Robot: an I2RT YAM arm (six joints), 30 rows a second.
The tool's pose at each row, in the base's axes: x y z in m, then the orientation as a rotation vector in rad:
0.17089 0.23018 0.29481 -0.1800 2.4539 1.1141
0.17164 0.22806 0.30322 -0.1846 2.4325 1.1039
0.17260 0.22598 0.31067 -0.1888 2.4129 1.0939
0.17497 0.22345 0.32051 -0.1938 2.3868 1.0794
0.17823 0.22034 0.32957 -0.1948 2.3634 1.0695
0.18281 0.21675 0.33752 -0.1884 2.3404 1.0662
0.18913 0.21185 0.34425 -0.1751 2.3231 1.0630
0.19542 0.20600 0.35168 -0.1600 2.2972 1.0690
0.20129 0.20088 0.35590 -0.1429 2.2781 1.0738
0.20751 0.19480 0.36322 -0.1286 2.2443 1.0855
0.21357 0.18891 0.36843 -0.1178 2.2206 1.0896
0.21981 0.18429 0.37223 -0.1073 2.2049 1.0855
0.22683 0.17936 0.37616 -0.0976 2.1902 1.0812
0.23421 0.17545 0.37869 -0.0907 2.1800 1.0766
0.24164 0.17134 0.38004 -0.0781 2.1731 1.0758
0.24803 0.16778 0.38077 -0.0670 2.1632 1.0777
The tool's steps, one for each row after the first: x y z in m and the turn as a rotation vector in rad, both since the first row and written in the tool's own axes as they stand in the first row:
-0.00450 0.00413 -0.00620 0.0009 -0.0194 -0.0137
-0.00876 0.00757 -0.01175 0.0021 -0.0373 -0.0265
-0.01537 0.01193 -0.01854 0.0047 -0.0617 -0.0435
-0.02246 0.01511 -0.02502 0.0055 -0.0839 -0.0557
-0.03028 0.01683 -0.03076 0.0031 -0.1066 -0.0611
-0.03920 0.01633 -0.03619 0.0031 -0.1269 -0.0599
-0.04846 0.01569 -0.04273 -0.0051 -0.1527 -0.0576
-0.05589 0.01345 -0.04702 -0.0104 -0.1737 -0.0519
-0.06505 0.01260 -0.05369 -0.0250 -0.2042 -0.0508
-0.07313 0.01047 -0.05906 -0.0324 -0.2270 -0.0507
-0.08067 0.00818 -0.06260 -0.0319 -0.2451 -0.0505
-0.08899 0.00553 -0.06619 -0.0313 -0.2622 -0.0504
-0.09695 0.00251 -0.06808 -0.0296 -0.2746 -0.0507
-0.10445 -0.00147 -0.06943 -0.0288 -0.2850 -0.0449
-0.11071 -0.00521 -0.07035 -0.0309 -0.2966 -0.0401

